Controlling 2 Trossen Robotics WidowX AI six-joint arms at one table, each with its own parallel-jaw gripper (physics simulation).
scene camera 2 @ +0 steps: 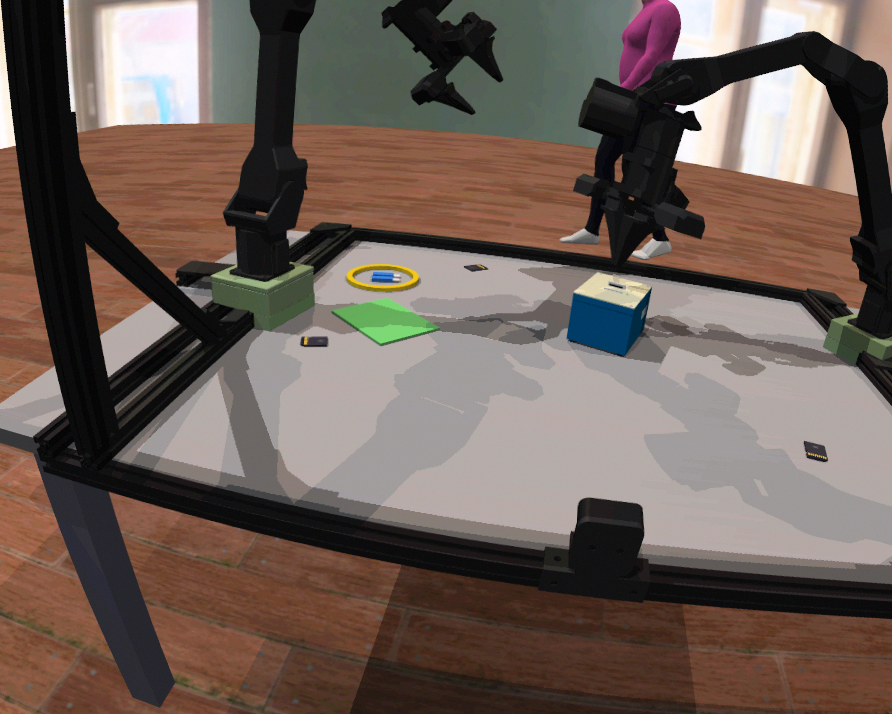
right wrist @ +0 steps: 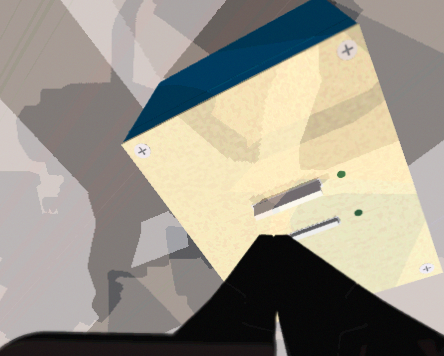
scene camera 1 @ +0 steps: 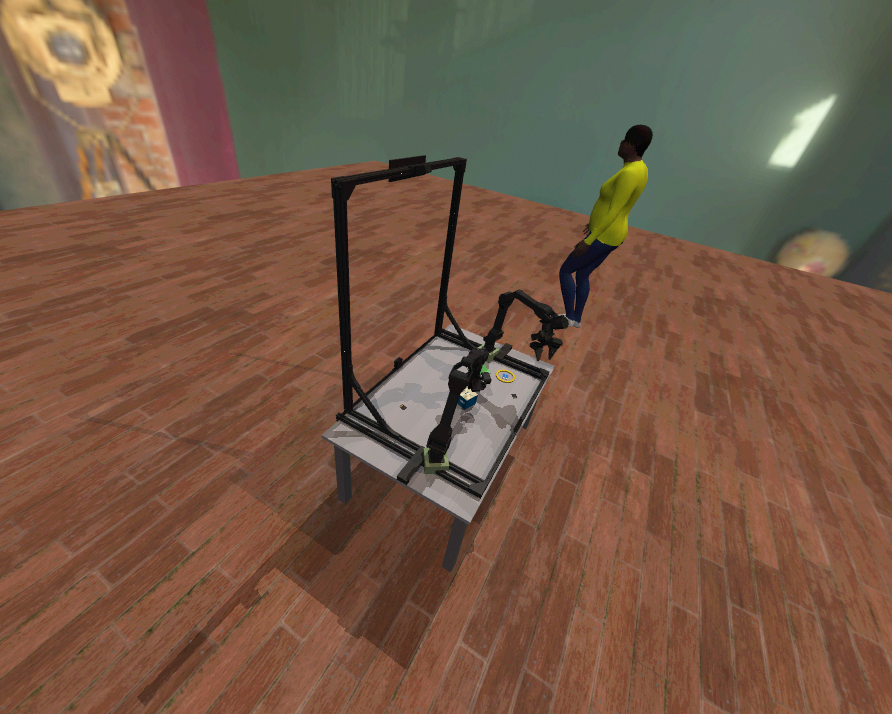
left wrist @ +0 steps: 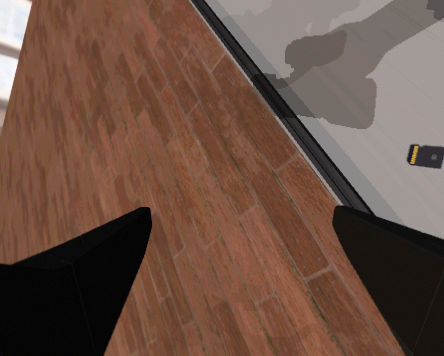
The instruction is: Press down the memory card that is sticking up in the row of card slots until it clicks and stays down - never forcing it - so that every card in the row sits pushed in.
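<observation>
A blue box with a cream top stands on the table. In the right wrist view two cards show in its slots. The upper, wider-looking card appears to stand higher than the lower card. My right gripper is shut and empty, pointing down above the box top; in its wrist view the tips cover the left end of the lower card. A gap below the tips in scene camera 2 suggests no contact. My left gripper is open and empty, high beyond the table's far edge.
Loose cards lie apart on the table. A yellow ring surrounds small blue items. A green sheet lies left of the box. A black block stands on the front rail. A person stands beyond the table.
</observation>
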